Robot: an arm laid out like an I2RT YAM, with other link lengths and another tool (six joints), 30 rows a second.
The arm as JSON. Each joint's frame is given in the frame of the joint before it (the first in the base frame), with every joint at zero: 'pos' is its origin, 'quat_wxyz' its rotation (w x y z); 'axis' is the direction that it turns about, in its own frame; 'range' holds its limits. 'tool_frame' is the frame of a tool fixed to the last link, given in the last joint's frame.
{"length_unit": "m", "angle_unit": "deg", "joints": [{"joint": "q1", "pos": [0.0, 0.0, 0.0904], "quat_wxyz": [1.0, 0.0, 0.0, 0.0], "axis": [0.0, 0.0, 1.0], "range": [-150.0, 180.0]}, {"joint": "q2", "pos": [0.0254, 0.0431, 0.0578], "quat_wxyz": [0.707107, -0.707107, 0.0, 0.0], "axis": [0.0, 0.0, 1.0], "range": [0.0, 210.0]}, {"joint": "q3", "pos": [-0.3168, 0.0, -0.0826], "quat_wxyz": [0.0, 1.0, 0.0, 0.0], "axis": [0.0, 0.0, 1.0], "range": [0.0, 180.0]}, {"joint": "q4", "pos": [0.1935, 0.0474, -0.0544], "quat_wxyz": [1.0, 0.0, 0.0, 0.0], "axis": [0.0, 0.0, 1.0], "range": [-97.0, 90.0]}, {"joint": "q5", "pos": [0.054, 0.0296, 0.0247], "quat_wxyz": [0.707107, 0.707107, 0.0, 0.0], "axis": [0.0, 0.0, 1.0], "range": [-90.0, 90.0]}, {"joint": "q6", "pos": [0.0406, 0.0, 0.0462], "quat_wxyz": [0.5, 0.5, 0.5, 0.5], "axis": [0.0, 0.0, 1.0], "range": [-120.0, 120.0]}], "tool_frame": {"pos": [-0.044, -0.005, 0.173], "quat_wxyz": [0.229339, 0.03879, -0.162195, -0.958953]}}
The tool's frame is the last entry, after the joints.
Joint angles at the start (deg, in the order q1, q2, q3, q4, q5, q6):
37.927, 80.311, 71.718, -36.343, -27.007, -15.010
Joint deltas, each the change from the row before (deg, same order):
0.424, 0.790, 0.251, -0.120, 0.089, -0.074
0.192, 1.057, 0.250, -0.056, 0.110, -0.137
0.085, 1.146, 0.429, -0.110, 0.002, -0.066
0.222, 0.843, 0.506, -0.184, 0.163, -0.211
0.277, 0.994, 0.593, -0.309, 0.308, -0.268
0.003, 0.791, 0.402, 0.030, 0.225, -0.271
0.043, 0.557, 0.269, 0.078, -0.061, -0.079
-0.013, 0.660, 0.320, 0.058, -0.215, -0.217
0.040, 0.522, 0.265, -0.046, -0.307, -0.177
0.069, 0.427, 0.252, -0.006, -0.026, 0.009
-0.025, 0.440, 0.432, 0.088, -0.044, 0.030
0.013, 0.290, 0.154, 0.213, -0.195, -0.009
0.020, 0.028, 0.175, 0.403, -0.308, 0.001
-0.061, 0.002, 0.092, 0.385, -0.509, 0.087
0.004, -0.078, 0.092, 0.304, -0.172, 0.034
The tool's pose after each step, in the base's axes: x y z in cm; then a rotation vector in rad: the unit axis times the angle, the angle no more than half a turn. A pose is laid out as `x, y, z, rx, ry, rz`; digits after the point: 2 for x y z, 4 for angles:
16.93, 29.46, 30.05, -1.0969, -2.5112, -0.8008
17.12, 29.70, 29.62, -1.0969, -2.5122, -0.7803
17.38, 29.96, 29.25, -1.0982, -2.5104, -0.7611
17.54, 30.19, 29.02, -1.0953, -2.5146, -0.7483
17.73, 30.43, 28.70, -1.0938, -2.5206, -0.7305
18.04, 30.59, 28.47, -1.0952, -2.5257, -0.7222
18.19, 30.76, 28.34, -1.0928, -2.5258, -0.7176
18.33, 30.95, 28.21, -1.0872, -2.5261, -0.7123
18.36, 31.12, 28.11, -1.0794, -2.5251, -0.7066
18.45, 31.26, 28.02, -1.0784, -2.5244, -0.7023
18.66, 31.43, 28.05, -1.0783, -2.5237, -0.7043
18.74, 31.57, 28.06, -1.0740, -2.5224, -0.7066
18.78, 31.74, 28.29, -1.0653, -2.5221, -0.7200
18.78, 31.89, 28.53, -1.0567, -2.5177, -0.7324
18.81, 31.98, 28.73, -1.0516, -2.5177, -0.7435

